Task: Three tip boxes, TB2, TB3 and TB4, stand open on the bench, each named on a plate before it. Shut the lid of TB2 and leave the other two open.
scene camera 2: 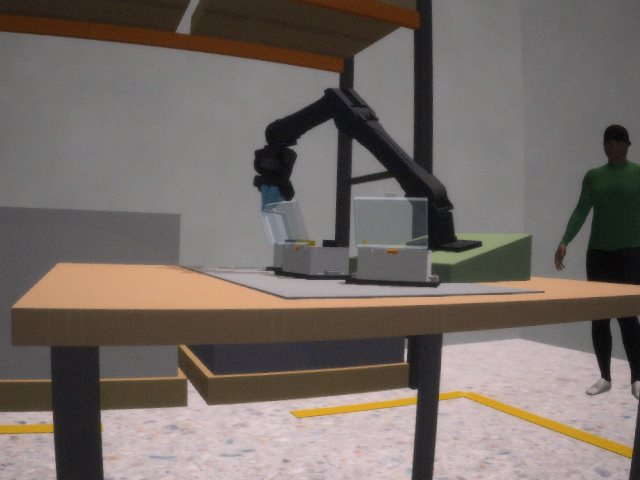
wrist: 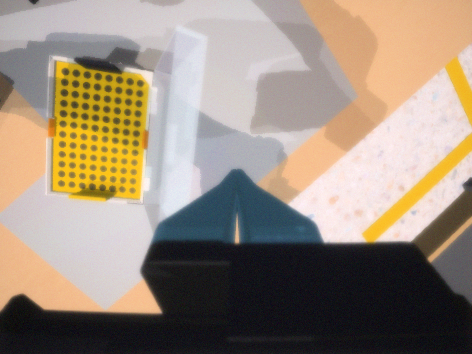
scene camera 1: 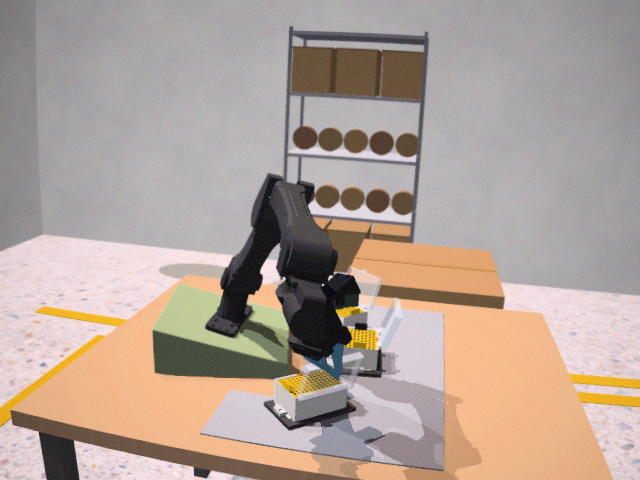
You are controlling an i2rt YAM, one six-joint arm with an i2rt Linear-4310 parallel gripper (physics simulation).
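Pixels of known places: gripper, fingertip midpoint: (scene camera 2: 262,216) (wrist: 236,177) (scene camera 1: 339,375); arm's base, link origin: (scene camera 2: 442,246) (scene camera 1: 229,318).
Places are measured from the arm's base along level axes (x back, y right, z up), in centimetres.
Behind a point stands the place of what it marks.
Observation:
TB2 (scene camera 1: 323,405) (wrist: 100,130) is the white box with a yellow rack nearest scene camera 1. Its clear lid (scene camera 1: 355,367) @(z 5.0, x -32.6, y 28.7 cm) (wrist: 182,120) @(z 7.4, x -30.0, y 30.7 cm) stands open. My gripper (scene camera 1: 336,376) @(z 6.4, x -30.0, y 35.3 cm) (scene camera 2: 267,209) @(z 6.4, x -30.0, y 35.3 cm) (wrist: 236,177) @(z 6.4, x -30.0, y 35.3 cm) is shut and empty, with its blue fingertips low beside the open lid; in the wrist view they are right of it, on the side away from the rack. Contact cannot be told. TB3 (scene camera 1: 362,357) (scene camera 2: 321,260) is in the middle with its lid (scene camera 1: 391,324) @(z 5.5, x -38.9, y 7.1 cm) open. TB4 (scene camera 2: 392,266) @(z -3.8, x -28.5, y -20.5 cm) is farthest from scene camera 1, partly hidden by the arm there, its lid (scene camera 2: 391,222) @(z 3.5, x -30.8, y -23.0 cm) open.
The boxes stand on a grey mat (scene camera 1: 232,413) @(z -7.0, x -9.2, y 30.9 cm) (scene camera 2: 299,291) @(z -7.0, x -49.8, y -28.7 cm) on the wooden table (scene camera 1: 103,392) @(z -7.3, x 19.4, y 29.8 cm) (scene camera 2: 155,294) @(z -7.3, x -69.7, y -28.8 cm). The arm's base is on a green wedge (scene camera 1: 206,356) @(z -2.4, x 0.6, y 16.6 cm) (scene camera 2: 496,263) @(z -3.3, x 3.2, y -14.2 cm) beside them. TB3 is close behind TB2. A person (scene camera 2: 612,206) stands beyond the table.

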